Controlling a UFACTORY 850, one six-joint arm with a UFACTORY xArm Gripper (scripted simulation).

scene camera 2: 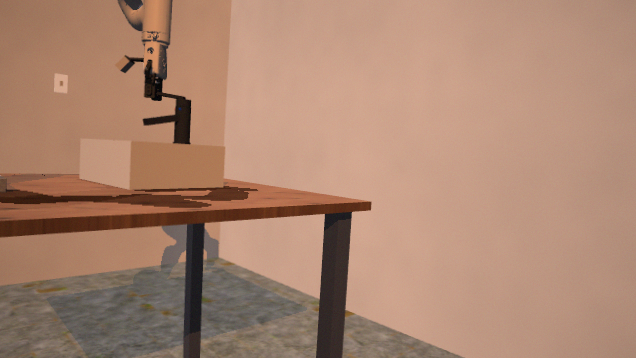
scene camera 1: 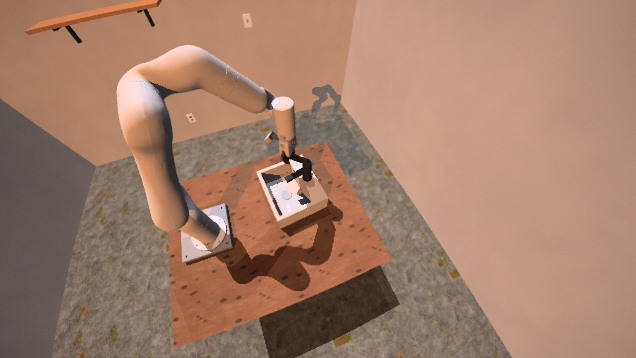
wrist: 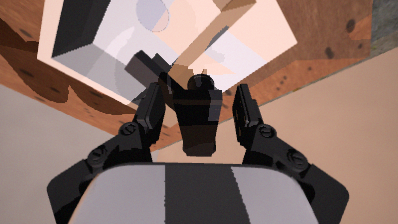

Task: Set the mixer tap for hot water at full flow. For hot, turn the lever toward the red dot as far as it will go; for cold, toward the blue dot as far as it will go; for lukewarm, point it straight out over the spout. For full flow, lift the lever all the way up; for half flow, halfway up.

Labels:
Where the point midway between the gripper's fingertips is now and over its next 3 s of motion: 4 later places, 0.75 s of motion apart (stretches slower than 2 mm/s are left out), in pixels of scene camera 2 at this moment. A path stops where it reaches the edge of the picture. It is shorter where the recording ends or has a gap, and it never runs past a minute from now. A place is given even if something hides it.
The gripper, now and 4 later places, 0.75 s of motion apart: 153,99; 153,92; 154,78; 154,78; 154,75

